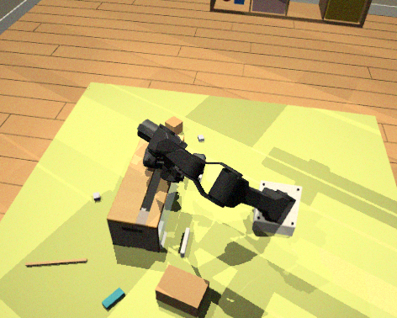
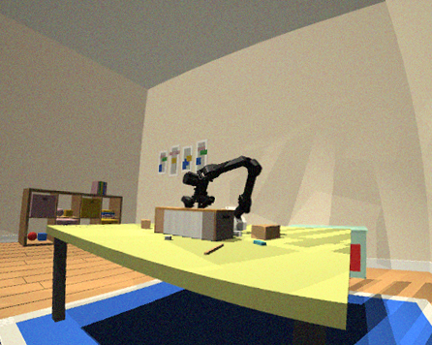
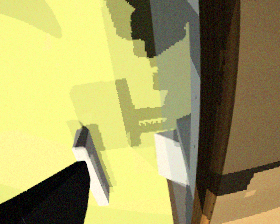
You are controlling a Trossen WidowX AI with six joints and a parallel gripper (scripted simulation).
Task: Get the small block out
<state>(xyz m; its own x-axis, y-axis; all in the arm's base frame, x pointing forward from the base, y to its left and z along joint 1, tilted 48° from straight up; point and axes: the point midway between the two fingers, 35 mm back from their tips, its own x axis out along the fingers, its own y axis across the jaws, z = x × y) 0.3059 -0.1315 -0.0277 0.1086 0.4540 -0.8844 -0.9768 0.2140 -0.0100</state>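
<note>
My gripper tip is now 50 mm short of the small brown block and 30 mm to the left of it. From my gripper tip the other things lie so: wooden stick: 330 mm ahead, 300 mm to the left, 80 mm below; then brown box: 40 mm behind, 380 mm to the left, 60 mm below; then teal block: 140 mm ahead, 400 mm to the left, 80 mm below.
</note>
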